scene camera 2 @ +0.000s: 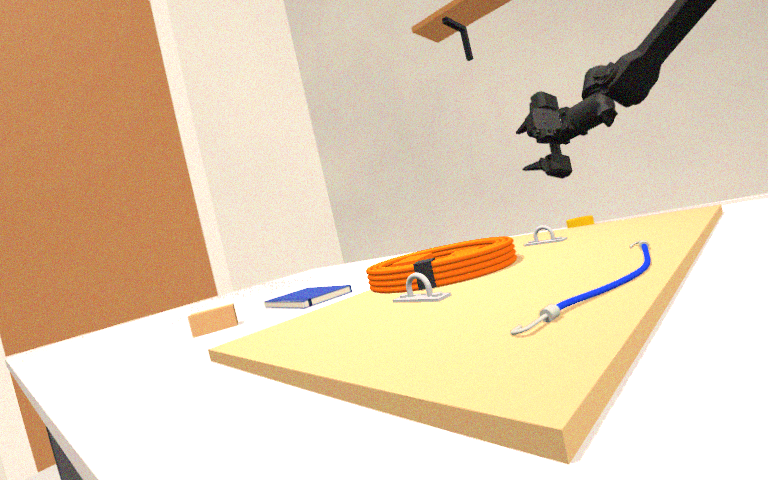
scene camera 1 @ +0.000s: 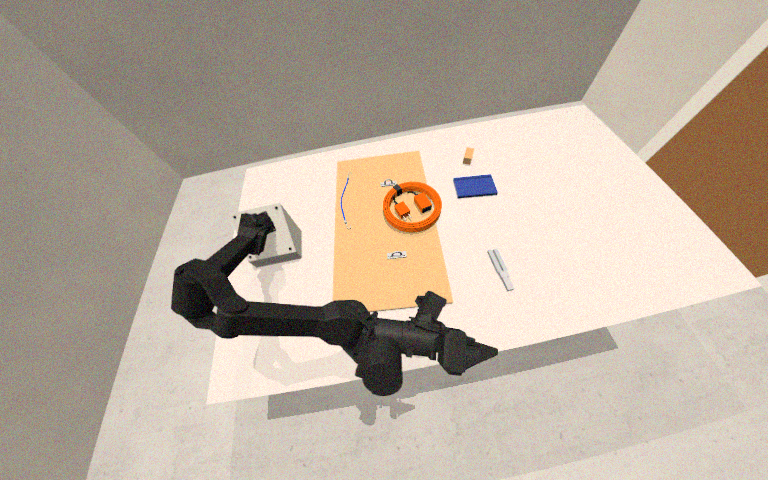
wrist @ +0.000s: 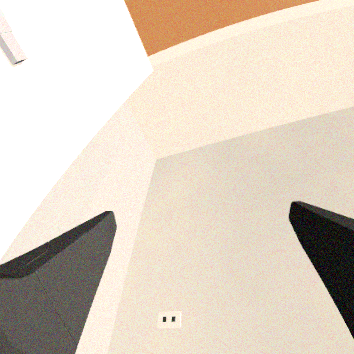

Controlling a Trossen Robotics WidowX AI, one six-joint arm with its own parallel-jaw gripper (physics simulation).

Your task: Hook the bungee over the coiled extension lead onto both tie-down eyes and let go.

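Places are measured from the arm's base along level axes (x ahead, y left, z up), in millimetres.
Pixels of known places: gripper, fingertip midpoint: (scene camera 2: 520,151) (scene camera 1: 485,345) (wrist: 202,214); arm's base at its link origin: (scene camera 1: 261,224).
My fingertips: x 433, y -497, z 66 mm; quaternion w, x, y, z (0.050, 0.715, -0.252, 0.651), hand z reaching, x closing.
Note:
For each thing: its top centre in the pictures, then the offset to it from my fingertips. Level surfaces: height alone.
- blue bungee at its top centre: (scene camera 2: 620,267) dx -179, dy +595, dz -173 mm
- wooden board at its surface level: dz -179 mm
- orange coiled lead at its top centre: (scene camera 2: 436,251) (scene camera 1: 411,202) dx +34, dy +466, dz -149 mm
- tie-down eye at its top centre: (scene camera 2: 415,272) (scene camera 1: 387,178) dx -6, dy +603, dz -152 mm
- blue book at its top centre: (scene camera 2: 305,293) (scene camera 1: 475,184) dx +282, dy +480, dz -179 mm
- wooden block at its top centre: (scene camera 2: 211,309) (scene camera 1: 469,152) dx +330, dy +620, dz -161 mm
- silver tool at its top centre: (scene camera 1: 501,268) dx +200, dy +168, dz -179 mm
- yellow object at its top centre: (scene camera 2: 579,218) dx -98, dy +61, dz -172 mm
The blue bungee (scene camera 1: 342,198) (scene camera 2: 603,289) lies slack on the left part of the wooden board (scene camera 1: 368,283) (scene camera 2: 396,350) in scene camera 1, a metal hook at each end. The orange coiled lead (scene camera 1: 387,209) (scene camera 2: 470,271) lies on the board, partly past its right edge. One tie-down eye (scene camera 1: 387,182) (scene camera 2: 419,280) stands close by the coil's black strap; the other eye (scene camera 1: 397,254) (scene camera 2: 544,229) stands apart from the coil. Neither eye has a hook on it. My gripper (scene camera 2: 521,150) (wrist: 202,214) is open and empty, high above the table's near edge and well away from the bungee.
A blue book (scene camera 1: 475,186) (scene camera 2: 308,297), a wooden block (scene camera 1: 468,156) (scene camera 2: 212,320) and a silver tool (scene camera 1: 500,269) (wrist: 12,45) lie beside the board. A yellow object (scene camera 2: 580,221) shows beyond it. The arm's base sits on a grey block (scene camera 1: 283,240). A shelf (scene camera 2: 458,14) is on the wall.

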